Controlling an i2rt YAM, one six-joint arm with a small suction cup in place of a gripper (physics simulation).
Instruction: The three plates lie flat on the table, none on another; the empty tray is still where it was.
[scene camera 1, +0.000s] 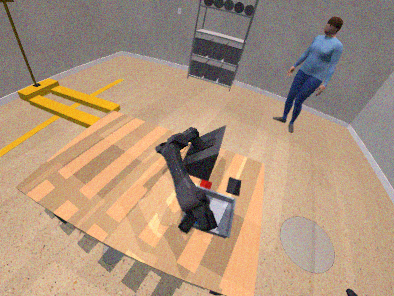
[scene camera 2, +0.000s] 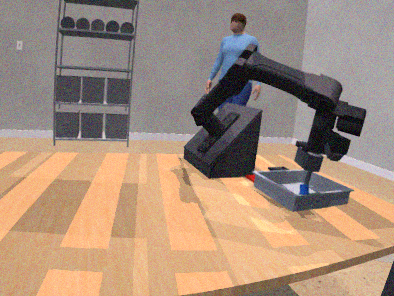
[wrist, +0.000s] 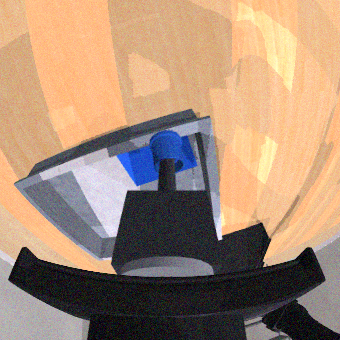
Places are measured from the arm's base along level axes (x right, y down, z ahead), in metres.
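Pixels of known places: hand, tool point: (scene camera 2: 302, 195) (wrist: 166, 142); arm's base, link origin: (scene camera 1: 201, 147) (scene camera 2: 219, 132).
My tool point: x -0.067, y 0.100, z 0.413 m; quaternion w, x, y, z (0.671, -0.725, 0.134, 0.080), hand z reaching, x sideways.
Note:
For each thing: its top centre in the pictures, then the offset to it from my tool point.
- blue plate, top centre: (wrist: 157, 159) dx -0.020, dy +0.028, dz -0.035 m
- grey tray, top centre: (wrist: 128, 221) (scene camera 2: 302, 180) (scene camera 1: 210, 209) dx -0.083, dy -0.010, dz -0.091 m
- red plate, top centre: (scene camera 2: 259, 178) (scene camera 1: 205, 186) dx -0.026, dy +0.032, dz -0.244 m
- black plate, top centre: (scene camera 2: 284, 170) (scene camera 1: 234, 185) dx -0.198, dy +0.031, dz -0.315 m
A blue plate (wrist: 138, 165) lies inside the grey tray (scene camera 1: 229, 219) (scene camera 2: 277, 191) (wrist: 50, 199), close to one wall. My suction cup (wrist: 165, 145) (scene camera 2: 304, 189) is down in the tray and sits on the blue plate; in scene camera 1 the wrist hides it. A red plate (scene camera 1: 206, 184) (scene camera 2: 250, 177) lies flat on the table between the tray and the arm's base. A black plate (scene camera 1: 233, 185) (scene camera 2: 277, 168) lies flat on the table behind the tray.
The arm's dark wedge-shaped base (scene camera 1: 203, 159) (scene camera 2: 229, 143) stands just behind the tray. A person in blue (scene camera 1: 315, 63) (scene camera 2: 235, 54), a shelf rack (scene camera 1: 194, 47) (scene camera 2: 56, 79), a yellow floor frame (scene camera 1: 63, 101) and a grey floor disc (scene camera 1: 307, 245) are off the table.

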